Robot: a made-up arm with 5 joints.
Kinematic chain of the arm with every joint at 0, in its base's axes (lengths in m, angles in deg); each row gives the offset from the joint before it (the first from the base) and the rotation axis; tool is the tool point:
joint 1: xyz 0 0 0.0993 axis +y
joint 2: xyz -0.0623 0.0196 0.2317 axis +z
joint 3: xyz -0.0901 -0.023 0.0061 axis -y
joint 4: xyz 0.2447 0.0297 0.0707 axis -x
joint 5: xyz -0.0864 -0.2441 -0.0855 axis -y
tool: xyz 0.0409 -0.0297 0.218
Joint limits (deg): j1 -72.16..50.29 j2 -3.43..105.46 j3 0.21..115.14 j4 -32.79..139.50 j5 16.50..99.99
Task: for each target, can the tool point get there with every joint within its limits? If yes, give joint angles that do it. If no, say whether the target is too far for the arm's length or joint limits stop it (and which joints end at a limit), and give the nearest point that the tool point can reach.
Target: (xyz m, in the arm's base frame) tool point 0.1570 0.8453 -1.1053
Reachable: no: too far | nearest point -0.1673 0.2009 -0.2642 | short by 1.108 m
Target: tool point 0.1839 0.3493 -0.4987
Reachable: no: joint limits stop it (at a limit: joint 1, joint 2, joint 3, joint 5) | nearest point -0.1665 0.1873 -0.2735 | short by 0.447 m
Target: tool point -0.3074 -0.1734 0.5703
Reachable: yes | joints 10.94 11.12 56.17 50.02 60.84
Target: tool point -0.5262 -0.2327 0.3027
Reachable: yes | joints -58.32 54.88 33.25 44.21 37.87
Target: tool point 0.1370 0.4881 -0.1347
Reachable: no: joint limits stop it (at a limit: joint 1, joint 2, joint 3, joint 4) | nearest point -0.1965 0.2578 -0.1936 | short by 0.410 m
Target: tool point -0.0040 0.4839 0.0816
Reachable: no: joint limits stop it (at a limit: joint 1, joint 2, joint 3, joint 4) | nearest point -0.2475 0.2978 -0.1489 | short by 0.383 m
